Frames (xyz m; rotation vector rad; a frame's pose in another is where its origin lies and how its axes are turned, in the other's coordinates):
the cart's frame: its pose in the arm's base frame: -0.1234 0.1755 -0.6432 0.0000 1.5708 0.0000
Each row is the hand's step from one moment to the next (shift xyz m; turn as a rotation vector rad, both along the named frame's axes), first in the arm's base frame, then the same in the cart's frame.
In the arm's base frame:
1: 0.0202 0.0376 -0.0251 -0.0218 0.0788 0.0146
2: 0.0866 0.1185 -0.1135 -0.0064 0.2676 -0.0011
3: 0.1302 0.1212 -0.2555 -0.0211 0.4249 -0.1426
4: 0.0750 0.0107 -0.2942 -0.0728 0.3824 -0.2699
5: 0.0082 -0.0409 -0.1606 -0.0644 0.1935 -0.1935
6: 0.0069 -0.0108 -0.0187 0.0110 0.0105 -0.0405
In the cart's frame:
1: 0.0251 0.0376 0.0202 -0.0146 0.0788 -0.0218
2: 0.1135 0.1185 0.0866 0.0011 0.2676 -0.0064
3: 0.2555 0.1212 0.1302 0.1426 0.4249 -0.0211
4: 0.2942 0.0107 0.0750 0.2699 0.3824 -0.0728
5: 0.1606 -0.0409 0.0082 0.1935 0.1935 -0.0644
6: 0.0187 -0.0108 0.0069 0.0405 0.0105 0.0110

